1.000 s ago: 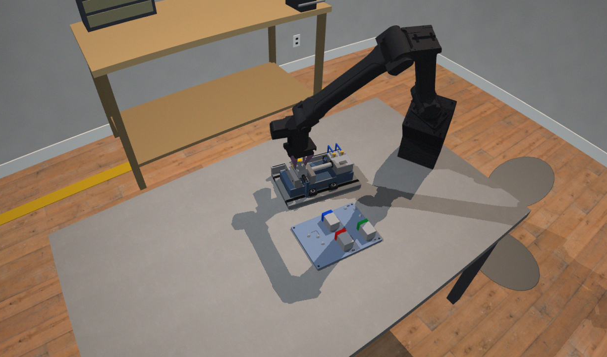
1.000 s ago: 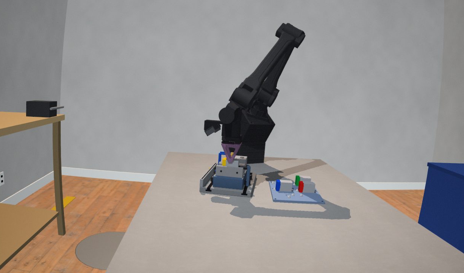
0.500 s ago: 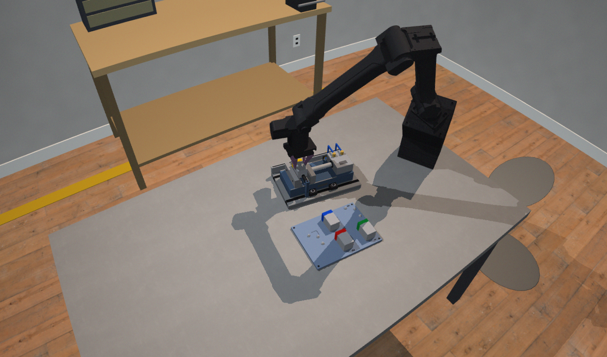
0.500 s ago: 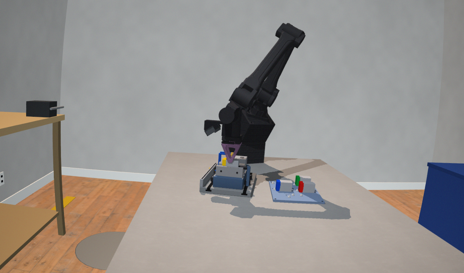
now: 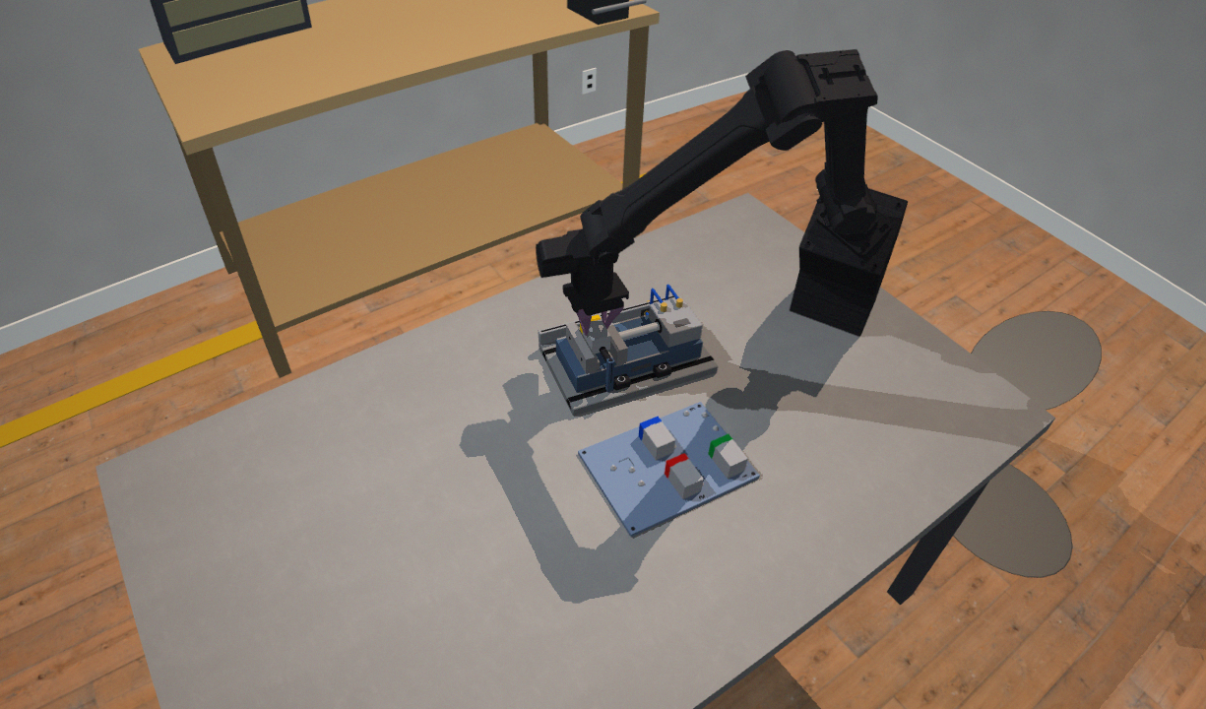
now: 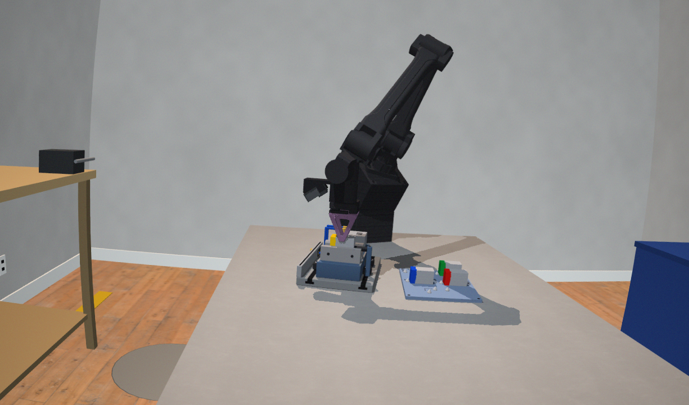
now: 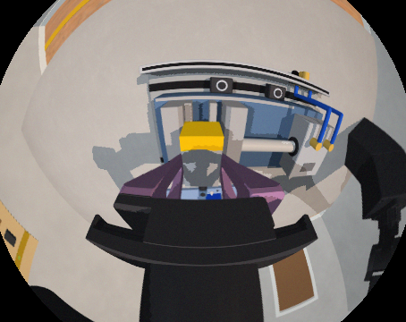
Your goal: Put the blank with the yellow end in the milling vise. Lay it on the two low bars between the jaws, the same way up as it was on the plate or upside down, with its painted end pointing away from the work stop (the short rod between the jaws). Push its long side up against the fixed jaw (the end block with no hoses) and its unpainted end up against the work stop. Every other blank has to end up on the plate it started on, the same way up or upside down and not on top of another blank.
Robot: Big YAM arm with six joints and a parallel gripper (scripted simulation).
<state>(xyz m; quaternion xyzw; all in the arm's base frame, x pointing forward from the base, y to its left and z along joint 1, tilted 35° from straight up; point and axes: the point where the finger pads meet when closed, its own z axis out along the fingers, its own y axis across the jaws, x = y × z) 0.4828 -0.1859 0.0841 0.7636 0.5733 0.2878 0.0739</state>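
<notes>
Right now the yellow-ended blank is 20 mm below my hand. Round my hand: blue plate (260 mm to the left, 110 mm below, 20 mm ahead); then blue-ended blank (210 mm to the left, 90 mm below, 10 mm ahead); then red-ended blank (300 mm to the left, 90 mm below, 30 mm ahead).
</notes>
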